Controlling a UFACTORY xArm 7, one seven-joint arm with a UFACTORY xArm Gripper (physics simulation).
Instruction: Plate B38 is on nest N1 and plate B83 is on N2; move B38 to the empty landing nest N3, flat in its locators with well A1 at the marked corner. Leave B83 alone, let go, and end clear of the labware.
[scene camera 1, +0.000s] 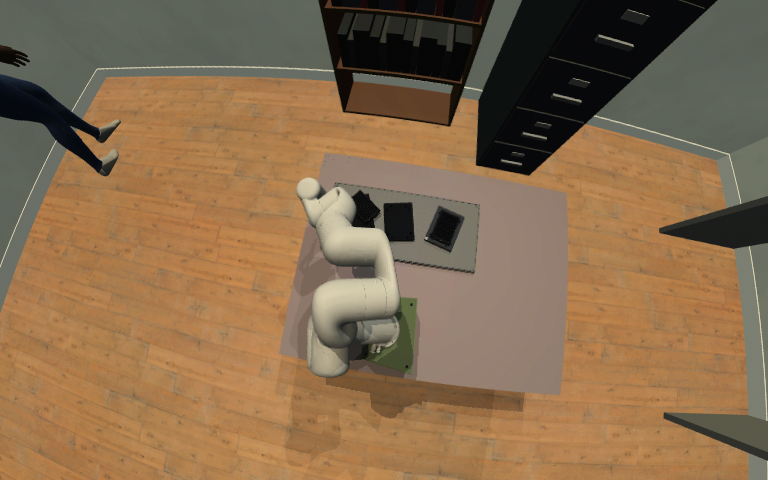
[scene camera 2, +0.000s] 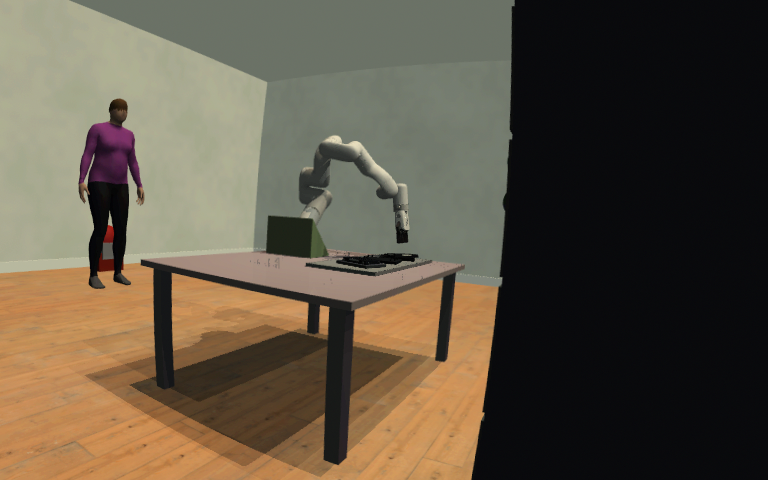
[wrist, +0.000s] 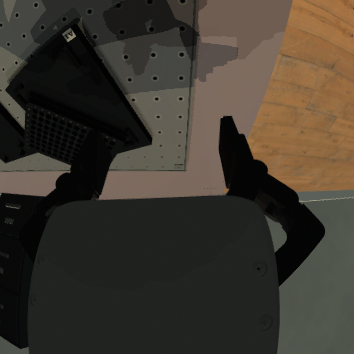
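My gripper (wrist: 159, 136) (scene camera 2: 402, 242) is open and empty, above the board's far left end; the arm hides it in scene camera 1. A black plate (scene camera 1: 365, 206) (wrist: 52, 131) lies askew across one end of the left nest (wrist: 90, 75) and overhangs it; whether it is tilted is unclear. One finger overlaps this plate in the wrist view. A white A1 tag marks the nest's opposite end. The middle nest (scene camera 1: 398, 221) is black and bare. Another black plate (scene camera 1: 445, 226) sits on the right nest (scene camera 1: 433, 240). The plates' names cannot be read.
The nests stand on a grey perforated board (scene camera 1: 461, 257) (wrist: 165, 110) on the pinkish table (scene camera 1: 509, 316) (scene camera 2: 249, 277). A green block (scene camera 1: 408, 328) (scene camera 2: 289, 236) stands by the arm's base. A bookshelf (scene camera 1: 396, 70) and black cabinets (scene camera 1: 543, 101) stand behind. A person (scene camera 2: 112, 152) stands left in scene camera 2.
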